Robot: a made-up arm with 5 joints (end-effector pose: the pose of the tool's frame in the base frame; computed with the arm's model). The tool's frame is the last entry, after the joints. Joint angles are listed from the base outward.
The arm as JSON. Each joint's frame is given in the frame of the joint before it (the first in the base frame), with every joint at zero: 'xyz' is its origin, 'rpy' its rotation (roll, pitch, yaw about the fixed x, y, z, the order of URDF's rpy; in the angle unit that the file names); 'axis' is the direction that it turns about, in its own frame. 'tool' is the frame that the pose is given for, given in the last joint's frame.
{
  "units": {
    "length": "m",
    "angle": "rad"
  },
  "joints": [
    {
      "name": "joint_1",
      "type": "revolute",
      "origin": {
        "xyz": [
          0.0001,
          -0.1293,
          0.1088
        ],
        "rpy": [
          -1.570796,
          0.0,
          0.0
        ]
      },
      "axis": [
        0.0,
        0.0,
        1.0
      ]
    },
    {
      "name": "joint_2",
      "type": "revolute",
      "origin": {
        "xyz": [
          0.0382,
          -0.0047,
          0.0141
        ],
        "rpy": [
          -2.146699,
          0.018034,
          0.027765
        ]
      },
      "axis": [
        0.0,
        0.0,
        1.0
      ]
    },
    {
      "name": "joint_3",
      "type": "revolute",
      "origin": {
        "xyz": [
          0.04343,
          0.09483,
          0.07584
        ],
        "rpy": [
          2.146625,
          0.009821,
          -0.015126
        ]
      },
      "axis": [
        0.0,
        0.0,
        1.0
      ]
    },
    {
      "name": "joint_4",
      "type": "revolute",
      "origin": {
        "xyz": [
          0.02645,
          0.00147,
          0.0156
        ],
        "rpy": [
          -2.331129,
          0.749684,
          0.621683
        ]
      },
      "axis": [
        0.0,
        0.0,
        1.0
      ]
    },
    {
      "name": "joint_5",
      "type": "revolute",
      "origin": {
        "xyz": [
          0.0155,
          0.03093,
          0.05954
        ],
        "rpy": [
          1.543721,
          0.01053,
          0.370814
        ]
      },
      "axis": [
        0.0,
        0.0,
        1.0
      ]
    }
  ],
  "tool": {
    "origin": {
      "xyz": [
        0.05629,
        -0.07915,
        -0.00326
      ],
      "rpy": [
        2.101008,
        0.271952,
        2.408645
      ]
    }
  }
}
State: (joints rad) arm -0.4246 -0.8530 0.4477 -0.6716 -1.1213
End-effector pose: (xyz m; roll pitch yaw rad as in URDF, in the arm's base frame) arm 0.1676 -0.1317 0.1320 -2.0564 -0.1292 -1.5021
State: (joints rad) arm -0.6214 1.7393 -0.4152 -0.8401 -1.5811
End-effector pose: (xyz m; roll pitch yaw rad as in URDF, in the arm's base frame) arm -0.0527 -0.1312 0.0541 1.1244 0.9929 -1.4204
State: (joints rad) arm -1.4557 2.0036 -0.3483 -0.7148 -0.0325
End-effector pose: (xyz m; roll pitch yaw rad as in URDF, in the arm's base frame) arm 0.0064 -0.2279 -0.0232 2.4465 -0.0870 0.9516
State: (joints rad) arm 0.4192 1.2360 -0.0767 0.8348 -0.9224
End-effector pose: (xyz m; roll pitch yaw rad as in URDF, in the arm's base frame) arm 0.0122 -0.2122 0.1417 -0.0581 0.3708 2.6254
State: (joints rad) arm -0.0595 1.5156 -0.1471 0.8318 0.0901
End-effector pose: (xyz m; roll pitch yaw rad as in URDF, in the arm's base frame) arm -0.1251 -0.1964 0.1371 -1.9539 0.6687 0.6393
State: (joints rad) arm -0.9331 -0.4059 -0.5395 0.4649 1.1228
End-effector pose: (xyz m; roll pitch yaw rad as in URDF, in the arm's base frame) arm 0.0781 -0.3360 0.2316 -2.6055 0.3889 1.9249
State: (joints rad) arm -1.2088 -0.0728 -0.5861 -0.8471 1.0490
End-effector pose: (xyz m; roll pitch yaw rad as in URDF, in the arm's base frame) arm 0.1361 -0.3122 0.2493 -2.2328 0.3423 2.8866
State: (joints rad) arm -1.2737 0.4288 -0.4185 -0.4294 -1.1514
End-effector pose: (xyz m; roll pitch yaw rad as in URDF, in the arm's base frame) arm -0.0311 -0.2188 0.1699 0.8156 0.7821 -1.1406
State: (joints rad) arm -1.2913 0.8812 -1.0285 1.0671 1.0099
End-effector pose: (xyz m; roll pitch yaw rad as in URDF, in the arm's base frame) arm 0.0008 -0.2283 -0.0232 2.3066 -1.1727 0.9689
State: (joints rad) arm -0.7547 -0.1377 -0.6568 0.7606 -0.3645
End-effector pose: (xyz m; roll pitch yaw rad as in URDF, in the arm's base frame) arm 0.0348 -0.2254 0.2288 1.6007 1.4984 -0.8378
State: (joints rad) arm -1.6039 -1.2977 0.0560 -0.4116 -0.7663
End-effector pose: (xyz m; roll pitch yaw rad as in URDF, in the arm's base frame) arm 0.0774 -0.0793 0.2673 -0.5764 -0.2837 -1.7990
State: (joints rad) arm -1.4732 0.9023 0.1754 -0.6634 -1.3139
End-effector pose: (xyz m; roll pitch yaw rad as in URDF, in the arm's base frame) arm -0.0433 -0.2270 0.1194 0.9574 0.8877 -0.6827
